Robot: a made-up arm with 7 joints.
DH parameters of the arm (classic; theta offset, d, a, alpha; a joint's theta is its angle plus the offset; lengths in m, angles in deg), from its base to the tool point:
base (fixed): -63.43 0 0.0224 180
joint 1: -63.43 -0.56 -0.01 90
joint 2: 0 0 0.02 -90
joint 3: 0 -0.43 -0.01 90
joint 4: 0 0.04 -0.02 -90
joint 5: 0 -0.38 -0.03 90
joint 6: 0 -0.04 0.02 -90
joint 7: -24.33 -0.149 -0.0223 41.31
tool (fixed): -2.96 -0.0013 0 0
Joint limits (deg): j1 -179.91..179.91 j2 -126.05..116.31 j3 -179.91..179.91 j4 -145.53..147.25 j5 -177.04..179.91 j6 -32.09..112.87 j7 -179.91..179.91
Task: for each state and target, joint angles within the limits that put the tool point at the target. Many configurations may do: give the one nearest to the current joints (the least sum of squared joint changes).
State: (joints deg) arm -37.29 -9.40 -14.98 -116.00 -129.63 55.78 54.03
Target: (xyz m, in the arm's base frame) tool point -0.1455 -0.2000 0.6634
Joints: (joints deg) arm -49.95 13.53 -29.22 -138.79 -140.23 68.96 57.13
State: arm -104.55 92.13 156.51 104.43 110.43 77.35 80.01
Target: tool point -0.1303 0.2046 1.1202
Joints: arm -117.29 66.47 175.10 94.81 110.68 69.88 78.99
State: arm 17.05 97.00 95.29 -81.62 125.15 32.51 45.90
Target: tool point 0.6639 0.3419 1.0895
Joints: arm -4.60 50.36 81.76 -28.50 125.83 12.93 45.99
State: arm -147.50 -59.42 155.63 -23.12 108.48 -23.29 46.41
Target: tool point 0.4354 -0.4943 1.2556
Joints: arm -134.43 -62.06 149.34 -27.55 107.62 -20.43 46.52
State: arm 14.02 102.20 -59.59 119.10 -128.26 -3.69 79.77
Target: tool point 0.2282 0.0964 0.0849
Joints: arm 27.32 98.29 -24.48 110.61 -124.11 -11.72 79.56
